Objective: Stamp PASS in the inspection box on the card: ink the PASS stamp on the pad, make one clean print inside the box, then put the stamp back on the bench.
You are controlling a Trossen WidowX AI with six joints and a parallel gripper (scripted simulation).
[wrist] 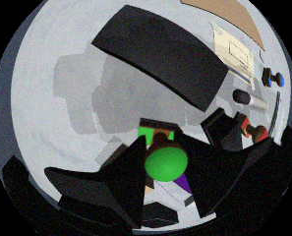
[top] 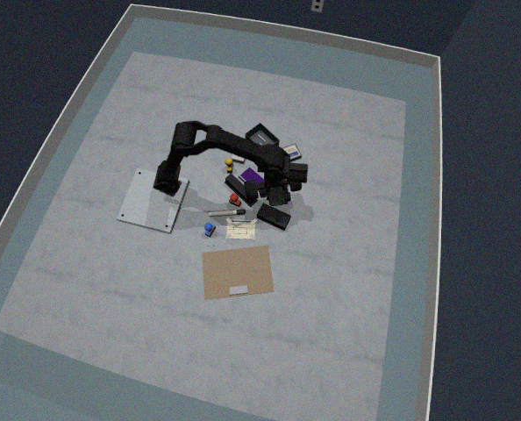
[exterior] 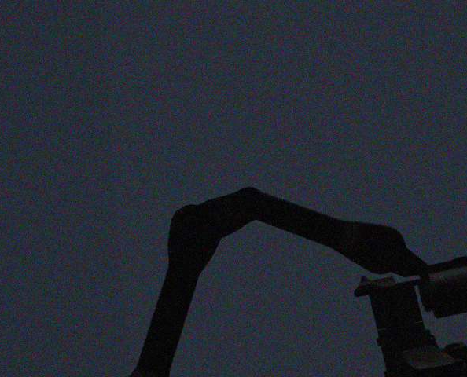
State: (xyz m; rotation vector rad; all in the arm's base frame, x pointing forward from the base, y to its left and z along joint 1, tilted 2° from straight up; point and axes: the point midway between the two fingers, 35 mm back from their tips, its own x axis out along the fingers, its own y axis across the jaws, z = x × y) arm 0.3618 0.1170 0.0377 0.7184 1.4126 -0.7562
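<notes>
Right now the green-knobbed stamp is right at my gripper tip. Also, from my gripper tip: purple ink pad: 100 mm behind, 40 mm to the left, 20 mm below; tan box: 70 mm to the left, 10 mm below; black box: 40 mm ahead, 70 mm to the right, 10 mm below.
</notes>
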